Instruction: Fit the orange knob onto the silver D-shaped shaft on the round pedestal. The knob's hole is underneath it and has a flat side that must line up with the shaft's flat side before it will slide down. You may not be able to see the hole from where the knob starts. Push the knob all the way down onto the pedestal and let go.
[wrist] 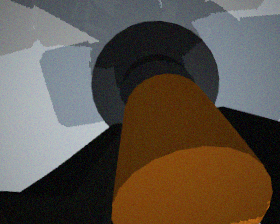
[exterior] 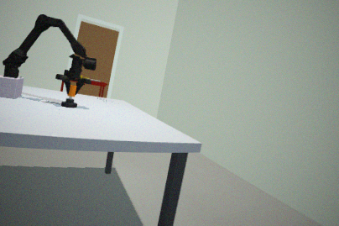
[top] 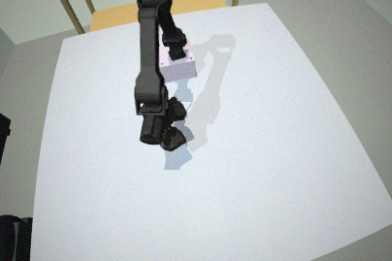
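My gripper tip is 3 cm below the orange knob. Also, from my gripper tip: round dark pedestal (4 cm below).
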